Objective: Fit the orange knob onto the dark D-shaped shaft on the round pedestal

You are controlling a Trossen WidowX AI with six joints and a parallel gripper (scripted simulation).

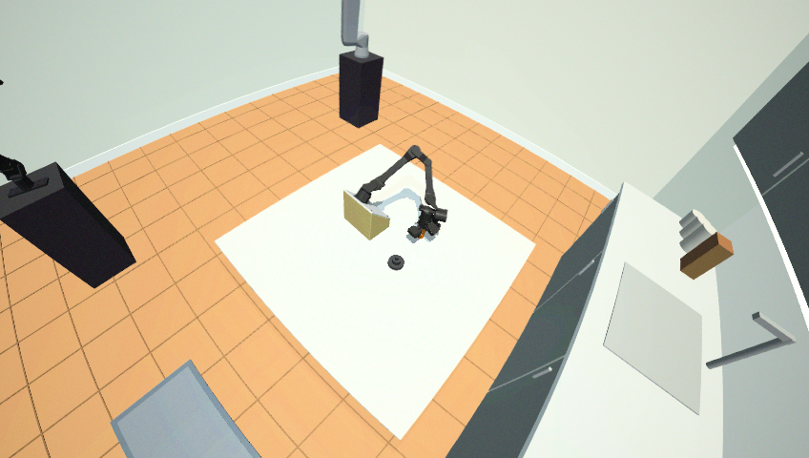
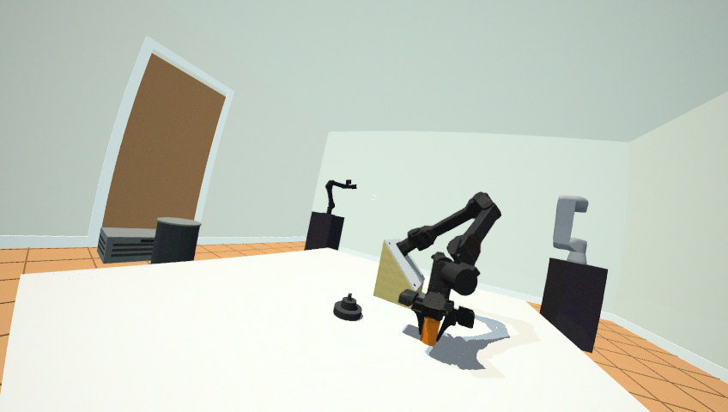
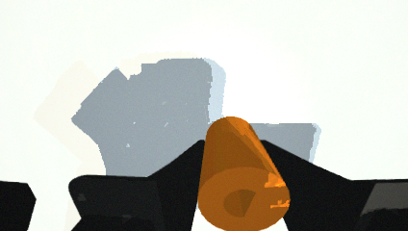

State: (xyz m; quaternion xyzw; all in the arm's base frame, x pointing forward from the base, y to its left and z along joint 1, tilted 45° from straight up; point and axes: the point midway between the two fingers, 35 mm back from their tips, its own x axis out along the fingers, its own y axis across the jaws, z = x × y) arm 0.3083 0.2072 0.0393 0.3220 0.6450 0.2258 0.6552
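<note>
My gripper tip is now 23 cm to the left of the dark round pedestal, 2 cm below it and 2 cm short of it. Round my gripper tip: orange knob (2 cm above).
</note>
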